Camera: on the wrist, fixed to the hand. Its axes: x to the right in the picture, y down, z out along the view.
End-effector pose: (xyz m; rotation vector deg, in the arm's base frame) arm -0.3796 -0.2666 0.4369 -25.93 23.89 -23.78
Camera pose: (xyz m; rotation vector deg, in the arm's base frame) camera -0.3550 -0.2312 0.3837 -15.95 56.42 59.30
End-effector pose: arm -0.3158 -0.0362 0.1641 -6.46 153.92 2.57
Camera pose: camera -0.3475 0.0235 0.1748 104.51 135.15 52.32
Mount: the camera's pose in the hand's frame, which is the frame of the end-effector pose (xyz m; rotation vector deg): 0.0194 0.0624 -0.0204 -17.87 17.34 84.33
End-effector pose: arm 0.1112 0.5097 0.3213 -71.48 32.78 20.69
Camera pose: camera 0.0881 0.5073 0.2569 -55.31 98.06 87.85
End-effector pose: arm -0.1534 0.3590 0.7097 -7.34 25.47 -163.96
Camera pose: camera -0.1607 0.3023 0.6720 23.73 37.29 -77.38
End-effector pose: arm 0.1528 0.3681 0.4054 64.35 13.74 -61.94
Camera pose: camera 0.2191 0.3746 0.4213 47.94 -11.15 24.26
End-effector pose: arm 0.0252 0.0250 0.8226 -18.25 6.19 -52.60
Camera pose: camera 0.0799 0.0402 0.7844 -16.57 38.21 30.45
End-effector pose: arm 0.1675 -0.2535 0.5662 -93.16 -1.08 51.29
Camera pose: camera 0.1642 -0.2789 0.5027 -111.19 83.90 99.56
